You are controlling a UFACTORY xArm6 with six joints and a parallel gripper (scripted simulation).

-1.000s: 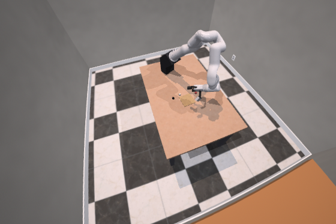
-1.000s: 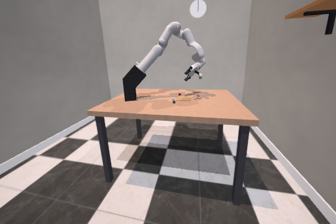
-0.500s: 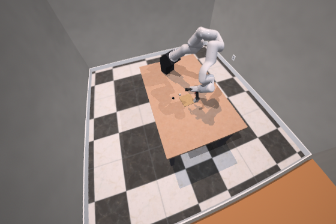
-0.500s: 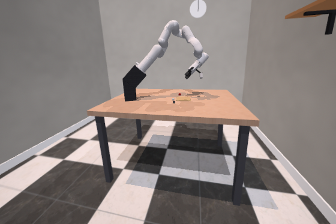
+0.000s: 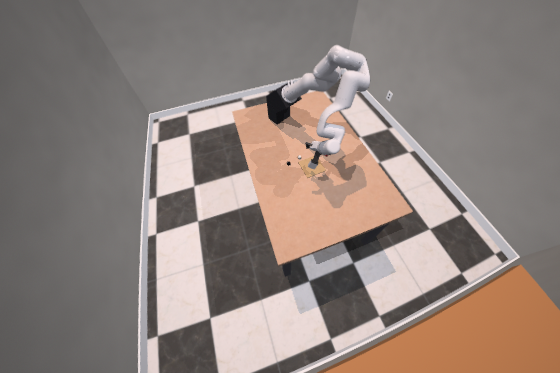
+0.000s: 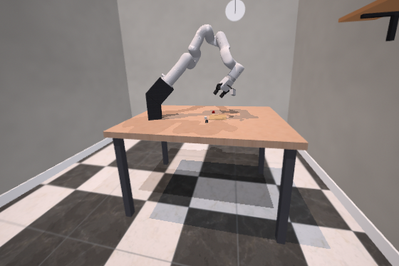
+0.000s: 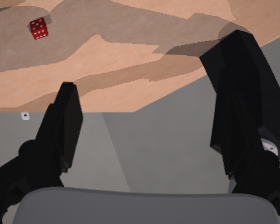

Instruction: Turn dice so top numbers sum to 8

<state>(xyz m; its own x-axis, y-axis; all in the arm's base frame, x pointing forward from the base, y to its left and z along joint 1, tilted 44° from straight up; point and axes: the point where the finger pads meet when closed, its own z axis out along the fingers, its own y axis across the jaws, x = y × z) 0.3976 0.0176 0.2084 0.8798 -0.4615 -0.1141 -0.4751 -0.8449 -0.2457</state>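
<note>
Right now the white die is 8 cm behind my hand, 7 cm to the right of it and 18 cm below it. The rest, counted from my hand: tan mat (19 cm below); red die (9 cm behind, 12 cm to the left, 18 cm below).
</note>
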